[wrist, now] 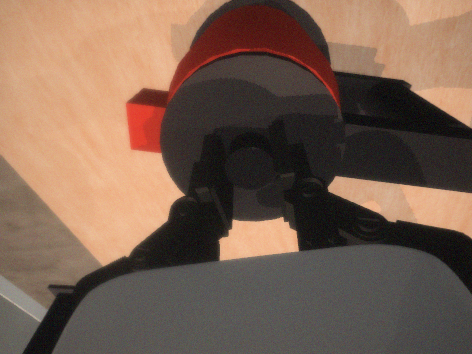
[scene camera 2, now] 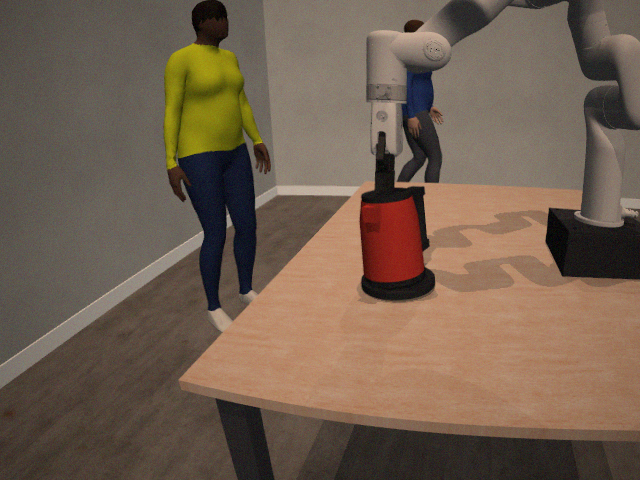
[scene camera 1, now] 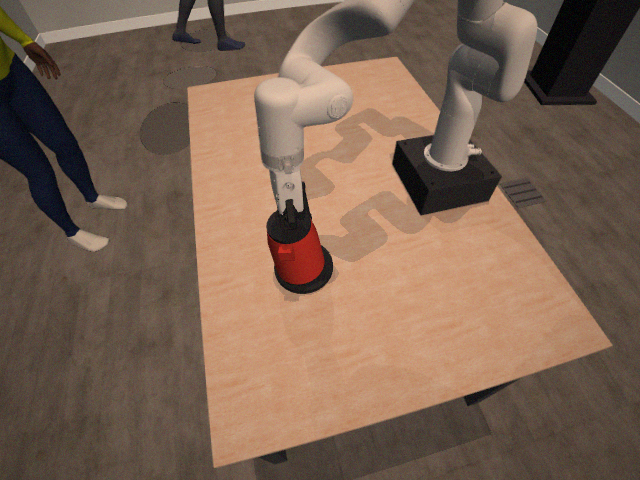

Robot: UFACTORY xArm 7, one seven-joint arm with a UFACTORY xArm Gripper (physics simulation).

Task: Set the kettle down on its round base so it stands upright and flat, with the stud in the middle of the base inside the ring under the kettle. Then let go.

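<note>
The red kettle [scene camera 1: 303, 255] [scene camera 2: 393, 242] [wrist: 260, 35] stands over its round black base [scene camera 1: 328, 270] [scene camera 2: 430, 284] [wrist: 313, 25] and leans slightly toward its spout side, left in scene camera 2. More of the base's rim shows on the right of the kettle in both scene views, so the kettle sits a little off to the left. My gripper [scene camera 1: 291, 217] [scene camera 2: 384, 184] [wrist: 249, 150] is shut on the lid knob [wrist: 250, 167], above the black lid [wrist: 210, 105]. The stud and the ring are hidden under the kettle.
The black handle [scene camera 2: 422, 222] [wrist: 380, 92] sticks out opposite the red spout [scene camera 1: 285, 252] [scene camera 2: 370, 217] [wrist: 145, 125]. The arm's black mounting block [scene camera 1: 454, 188] [scene camera 2: 594, 253] stands on the wooden table [scene camera 1: 392, 320] [scene camera 2: 465, 361]. A person in yellow [scene camera 2: 206, 103] stands beyond the table's left edge.
</note>
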